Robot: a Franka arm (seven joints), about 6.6 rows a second.
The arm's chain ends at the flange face. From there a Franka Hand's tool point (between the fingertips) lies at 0.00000 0.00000 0.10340 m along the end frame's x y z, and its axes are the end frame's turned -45 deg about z.
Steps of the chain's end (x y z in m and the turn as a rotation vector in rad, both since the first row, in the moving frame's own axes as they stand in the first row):
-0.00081 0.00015 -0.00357 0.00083 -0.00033 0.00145
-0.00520 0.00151 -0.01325 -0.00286 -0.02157 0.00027
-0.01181 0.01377 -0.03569 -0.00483 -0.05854 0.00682
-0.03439 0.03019 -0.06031 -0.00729 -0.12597 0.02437
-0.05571 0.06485 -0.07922 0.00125 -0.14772 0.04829
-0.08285 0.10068 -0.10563 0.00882 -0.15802 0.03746
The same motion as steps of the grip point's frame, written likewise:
-0.00064 -0.00055 -0.00357 0.00082 0.00035 0.00145
-0.00653 -0.00398 -0.01327 0.01323 -0.01727 0.00027
-0.02270 -0.00255 -0.03587 0.03798 -0.04481 0.00682
-0.05528 -0.01174 -0.06113 0.08392 -0.09423 0.02437
-0.09565 -0.00464 -0.08035 0.10534 -0.10357 0.04829
-0.14041 0.00026 -0.10692 0.11797 -0.10550 0.03746

